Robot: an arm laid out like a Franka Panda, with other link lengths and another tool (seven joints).
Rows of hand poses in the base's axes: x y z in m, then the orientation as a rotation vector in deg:
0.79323 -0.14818 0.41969 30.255 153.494 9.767
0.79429 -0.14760 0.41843 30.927 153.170 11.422
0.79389 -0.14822 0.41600 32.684 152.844 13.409
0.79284 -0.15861 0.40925 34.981 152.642 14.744
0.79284 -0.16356 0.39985 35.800 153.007 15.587
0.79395 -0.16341 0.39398 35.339 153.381 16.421
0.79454 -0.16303 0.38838 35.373 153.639 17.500
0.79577 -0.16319 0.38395 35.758 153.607 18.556
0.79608 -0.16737 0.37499 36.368 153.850 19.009
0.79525 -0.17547 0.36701 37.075 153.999 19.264
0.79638 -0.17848 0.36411 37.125 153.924 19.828
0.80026 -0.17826 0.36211 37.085 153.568 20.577
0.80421 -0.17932 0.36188 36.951 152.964 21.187
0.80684 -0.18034 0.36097 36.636 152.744 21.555
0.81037 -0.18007 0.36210 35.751 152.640 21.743
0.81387 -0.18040 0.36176 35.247 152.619 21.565
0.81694 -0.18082 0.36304 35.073 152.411 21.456
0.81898 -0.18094 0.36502 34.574 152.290 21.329
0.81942 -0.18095 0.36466 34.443 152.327 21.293
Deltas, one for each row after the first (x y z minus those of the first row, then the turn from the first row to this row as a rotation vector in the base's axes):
0.00106 0.00058 -0.00126 1.236 -0.303 -0.271
0.00066 -0.00004 -0.00369 2.899 -0.378 -1.224
-0.00039 -0.01043 -0.01044 4.217 -0.136 -2.608
-0.00039 -0.01538 -0.01984 4.986 0.359 -2.958
0.00072 -0.01523 -0.02571 5.523 0.570 -2.450
0.00131 -0.01485 -0.03131 6.305 0.778 -2.260
0.00254 -0.01501 -0.03574 7.105 0.797 -2.365
0.00285 -0.01919 -0.04470 7.547 1.158 -2.654
0.00202 -0.02729 -0.05268 7.860 1.462 -3.056
0.00315 -0.03030 -0.05558 8.255 1.385 -3.019
0.00703 -0.03008 -0.05758 8.741 1.014 -2.950
0.01098 -0.03114 -0.05781 9.096 0.388 -2.889
0.01361 -0.03216 -0.05872 9.282 0.094 -2.667
0.01714 -0.03189 -0.05759 9.254 -0.219 -2.068
0.02064 -0.03222 -0.05793 9.041 -0.354 -1.762
0.02371 -0.03264 -0.05665 8.918 -0.592 -1.703
0.02575 -0.03276 -0.05467 8.734 -0.821 -1.411
0.02619 -0.03277 -0.05503 8.689 -0.815 -1.321

